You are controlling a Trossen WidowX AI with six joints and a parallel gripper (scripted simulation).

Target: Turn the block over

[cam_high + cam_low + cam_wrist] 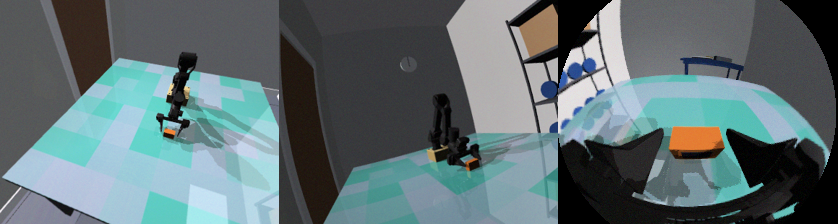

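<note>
The block is 2 cm behind my gripper tip and 1 cm below it.
</note>
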